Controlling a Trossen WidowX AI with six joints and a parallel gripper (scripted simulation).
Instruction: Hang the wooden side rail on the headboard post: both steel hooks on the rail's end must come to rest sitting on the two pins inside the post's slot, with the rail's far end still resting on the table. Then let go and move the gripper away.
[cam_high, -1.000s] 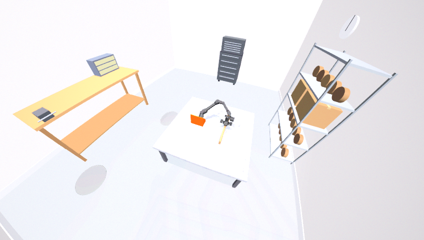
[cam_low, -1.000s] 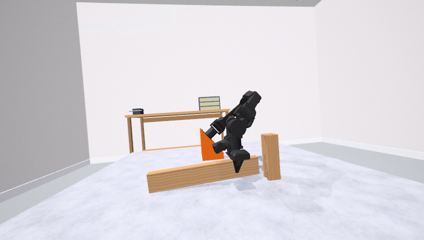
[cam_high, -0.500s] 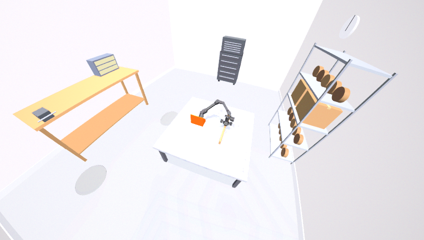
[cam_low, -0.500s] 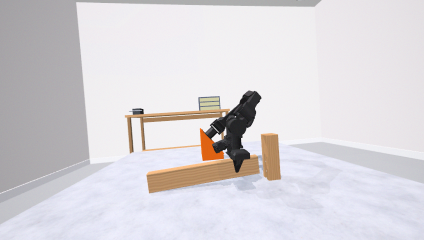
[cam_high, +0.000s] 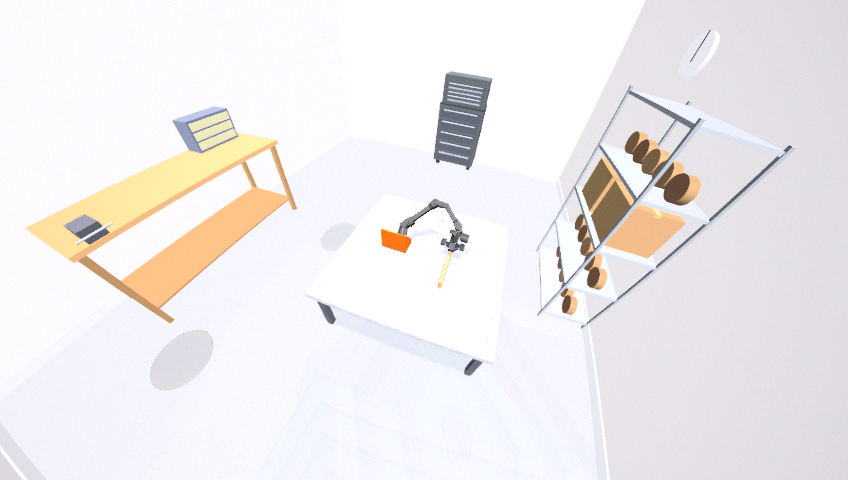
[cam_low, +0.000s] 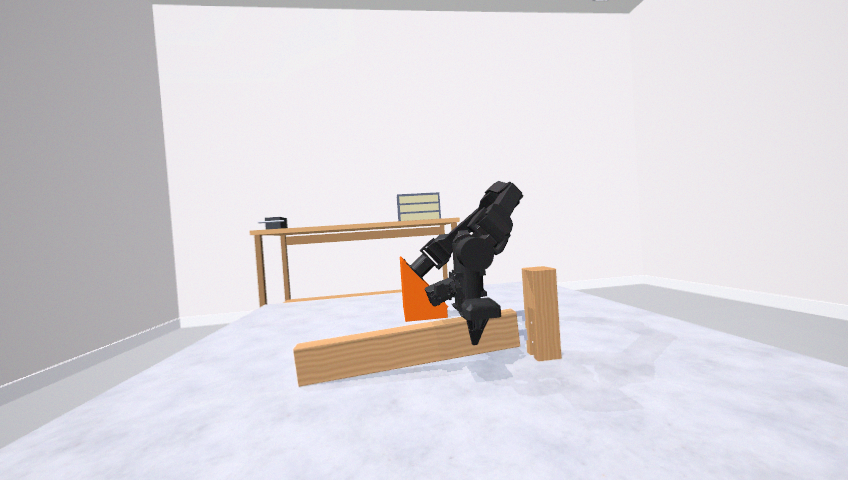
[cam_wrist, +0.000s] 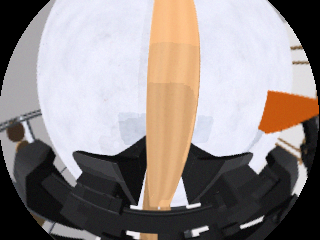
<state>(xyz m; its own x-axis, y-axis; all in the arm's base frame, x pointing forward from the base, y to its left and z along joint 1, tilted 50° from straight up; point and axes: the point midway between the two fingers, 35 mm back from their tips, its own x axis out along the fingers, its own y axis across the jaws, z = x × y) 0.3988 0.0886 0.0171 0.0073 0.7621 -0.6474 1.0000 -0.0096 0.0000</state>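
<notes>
Right now the headboard post is 1 cm ahead of my gripper tip, 14 cm to the left of it and 4 cm above it.
</notes>
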